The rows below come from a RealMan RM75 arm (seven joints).
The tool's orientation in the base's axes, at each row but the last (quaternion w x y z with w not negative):
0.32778, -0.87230, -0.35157, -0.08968
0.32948, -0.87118, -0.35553, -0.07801
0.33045, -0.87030, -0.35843, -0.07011
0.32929, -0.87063, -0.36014, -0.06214
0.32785, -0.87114, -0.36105, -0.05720
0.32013, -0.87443, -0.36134, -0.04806
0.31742, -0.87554, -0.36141, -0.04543
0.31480, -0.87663, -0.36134, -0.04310
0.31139, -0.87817, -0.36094, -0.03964
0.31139, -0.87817, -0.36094, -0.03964
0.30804, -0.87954, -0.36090, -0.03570
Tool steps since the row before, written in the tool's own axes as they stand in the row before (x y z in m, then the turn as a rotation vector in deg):
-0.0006, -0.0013, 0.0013, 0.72, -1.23, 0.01
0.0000, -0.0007, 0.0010, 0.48, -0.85, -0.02
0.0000, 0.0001, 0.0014, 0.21, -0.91, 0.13
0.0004, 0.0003, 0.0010, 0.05, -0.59, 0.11
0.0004, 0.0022, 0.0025, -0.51, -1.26, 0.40
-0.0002, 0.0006, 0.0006, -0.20, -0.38, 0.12
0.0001, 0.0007, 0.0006, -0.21, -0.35, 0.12
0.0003, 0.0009, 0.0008, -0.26, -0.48, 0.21
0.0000, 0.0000, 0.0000, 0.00, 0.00, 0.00
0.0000, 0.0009, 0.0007, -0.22, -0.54, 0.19
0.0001, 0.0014, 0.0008, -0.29, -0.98, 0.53
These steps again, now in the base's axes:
-0.0014, 0.0012, -0.0006, -0.30, 1.07, 0.90
-0.0006, 0.0010, -0.0004, -0.22, 0.71, 0.63
-0.0001, 0.0008, -0.0011, -0.47, 0.68, 0.45
0.0004, 0.0007, -0.0008, -0.37, 0.41, 0.24
0.0014, 0.0006, -0.0030, -1.27, 0.60, 0.18
0.0002, -0.0001, -0.0009, -0.42, 0.15, 0.04
0.0004, 0.0000, -0.0008, -0.40, 0.13, 0.02
0.0007, 0.0002, -0.0010, -0.54, 0.22, 0.00
0.0000, 0.0000, 0.0000, 0.00, 0.00, 0.00
0.0005, -0.0001, -0.0010, -0.55, 0.27, 0.06
0.0009, -0.0003, -0.0013, -0.94, 0.66, 0.00

